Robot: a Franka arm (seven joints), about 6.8 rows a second.
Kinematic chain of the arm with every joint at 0, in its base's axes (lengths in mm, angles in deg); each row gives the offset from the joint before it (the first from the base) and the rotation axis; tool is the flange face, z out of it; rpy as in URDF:
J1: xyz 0 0 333 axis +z
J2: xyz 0 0 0 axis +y
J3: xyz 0 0 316 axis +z
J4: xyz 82.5 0 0 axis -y
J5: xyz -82.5 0 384 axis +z
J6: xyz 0 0 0 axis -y
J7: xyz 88 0 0 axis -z
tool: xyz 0 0 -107 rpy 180 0 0
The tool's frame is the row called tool.
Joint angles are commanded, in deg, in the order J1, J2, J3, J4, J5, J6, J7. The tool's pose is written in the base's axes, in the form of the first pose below.
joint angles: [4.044, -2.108, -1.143, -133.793, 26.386, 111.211, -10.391]
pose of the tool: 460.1, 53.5, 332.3; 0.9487, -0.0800, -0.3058; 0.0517, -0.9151, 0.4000; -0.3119, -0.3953, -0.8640
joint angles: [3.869, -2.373, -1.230, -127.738, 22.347, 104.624, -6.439]
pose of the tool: 476.2, 52.9, 370.9; 0.9417, -0.0721, -0.3287; 0.0521, -0.9338, 0.3539; -0.3325, -0.3504, -0.8756
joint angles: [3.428, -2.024, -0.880, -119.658, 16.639, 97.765, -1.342]
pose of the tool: 496.3, 49.0, 419.7; 0.9405, -0.0681, -0.3330; 0.0258, -0.9626, 0.2697; -0.3389, -0.2622, -0.9036
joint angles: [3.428, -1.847, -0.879, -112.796, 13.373, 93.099, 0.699]
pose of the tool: 510.8, 46.3, 465.0; 0.9504, -0.0509, -0.3068; 0.0181, -0.9758, 0.2180; -0.3105, -0.2127, -0.9265
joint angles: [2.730, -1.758, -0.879, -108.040, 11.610, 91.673, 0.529]
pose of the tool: 522.3, 37.8, 499.2; 0.9669, -0.0337, -0.2529; 0.0164, -0.9810, 0.1935; -0.2546, -0.1913, -0.9479
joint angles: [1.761, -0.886, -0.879, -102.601, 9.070, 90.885, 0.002]
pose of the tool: 536.6, 24.9, 532.7; 0.9821, -0.0168, -0.1878; 0.0127, -0.9878, 0.1550; -0.1881, -0.1546, -0.9699
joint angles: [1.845, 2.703, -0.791, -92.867, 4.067, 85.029, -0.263]
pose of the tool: 554.2, 18.5, 568.6; 0.9828, 0.0160, -0.1839; 0.0287, -0.9974, 0.0666; -0.1824, -0.0708, -0.9807
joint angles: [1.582, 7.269, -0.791, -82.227, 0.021, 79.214, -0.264]
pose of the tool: 572.5, 8.5, 600.9; 0.9838, 0.0185, -0.1784; 0.0181, -0.9998, -0.0038; -0.1785, 0.0006, -0.9839
